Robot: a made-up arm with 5 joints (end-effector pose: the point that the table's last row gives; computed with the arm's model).
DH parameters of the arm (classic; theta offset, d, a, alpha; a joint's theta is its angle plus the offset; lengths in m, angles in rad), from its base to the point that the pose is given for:
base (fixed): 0 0.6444 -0.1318 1.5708
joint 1: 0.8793 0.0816 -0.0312 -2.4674
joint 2: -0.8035 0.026 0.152 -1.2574
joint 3: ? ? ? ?
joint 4: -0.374 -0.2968 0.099 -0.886
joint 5: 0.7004 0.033 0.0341 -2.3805
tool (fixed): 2.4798 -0.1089 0 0
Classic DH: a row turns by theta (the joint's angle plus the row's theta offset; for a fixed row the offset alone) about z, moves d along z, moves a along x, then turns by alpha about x.
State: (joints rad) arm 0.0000 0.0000 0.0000 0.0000 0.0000
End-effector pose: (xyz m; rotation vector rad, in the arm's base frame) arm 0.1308 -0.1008 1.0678 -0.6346 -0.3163 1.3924
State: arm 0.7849 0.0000 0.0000 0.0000 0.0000
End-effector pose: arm -0.2453 -0.1008 1.1296 -1.1682 -0.9342 1.0899
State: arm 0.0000 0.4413 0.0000 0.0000 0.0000
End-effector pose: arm 0.2550 0.0430 0.9357 -0.5355 0.0537 1.6886
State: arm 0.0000 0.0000 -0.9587 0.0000 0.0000
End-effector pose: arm -0.0551 0.0670 1.1237 -1.6028 -0.2316 0.9558
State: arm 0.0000 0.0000 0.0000 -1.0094 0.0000
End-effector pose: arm 0.1752 0.0654 1.1172 -0.9337 -0.6167 2.3106
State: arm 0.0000 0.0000 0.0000 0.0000 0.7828
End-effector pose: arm 0.1039 -0.1465 1.1017 -1.0034 -0.3519 0.6437
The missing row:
joint 3: 1.168 0.3202 0.0098 -1.5361
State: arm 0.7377 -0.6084 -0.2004 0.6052 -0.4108
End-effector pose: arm -0.4557 -0.2337 0.8844 -0.7094 -1.4334 0.5647
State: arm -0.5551 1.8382 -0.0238 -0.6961 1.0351
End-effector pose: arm -0.1264 0.3693 0.2001 0.1619 0.6636 2.6143
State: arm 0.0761 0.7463 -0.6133 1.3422 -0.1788
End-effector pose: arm -0.0194 0.1180 0.8971 -0.8484 0.0880 0.5748
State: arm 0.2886 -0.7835 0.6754 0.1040 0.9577
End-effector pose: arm -0.1852 -0.4158 0.9733 -0.3296 -0.9823 0.1626
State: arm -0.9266 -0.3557 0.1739 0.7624 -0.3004
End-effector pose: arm 0.1946 -0.2299 0.8150 0.3312 0.4118 0.7646
